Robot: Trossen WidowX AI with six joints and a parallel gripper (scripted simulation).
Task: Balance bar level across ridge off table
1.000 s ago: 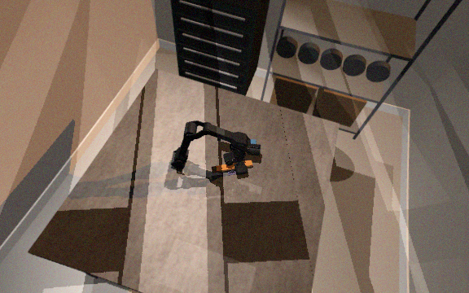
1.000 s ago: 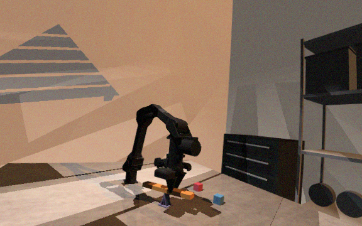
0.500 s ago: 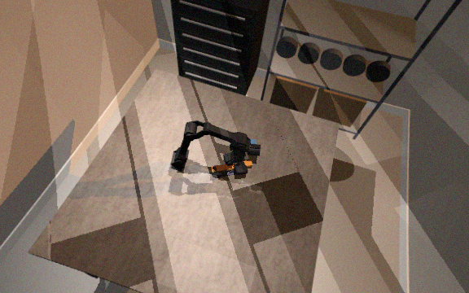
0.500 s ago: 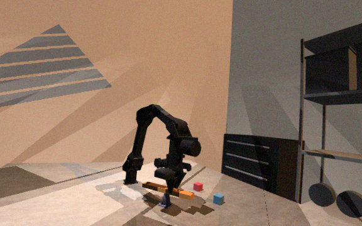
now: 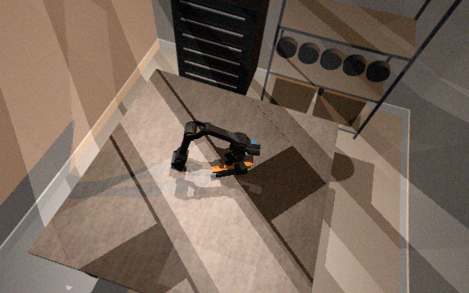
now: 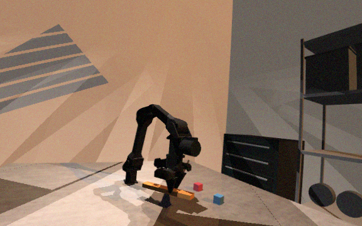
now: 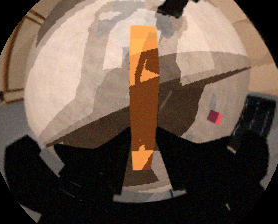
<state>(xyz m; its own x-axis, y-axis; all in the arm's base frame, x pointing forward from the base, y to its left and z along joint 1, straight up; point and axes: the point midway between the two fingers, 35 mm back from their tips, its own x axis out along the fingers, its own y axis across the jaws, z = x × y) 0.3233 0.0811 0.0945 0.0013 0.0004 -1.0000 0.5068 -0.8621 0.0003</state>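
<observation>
Now: gripper tip 2 cm past the bar and 1 cm to the left of it. The rest, counted from my gripper tip: blue cube: 4 cm ahead, 21 cm to the left, 4 cm below; then red cube: 12 cm behind, 21 cm to the left, 4 cm below.
</observation>
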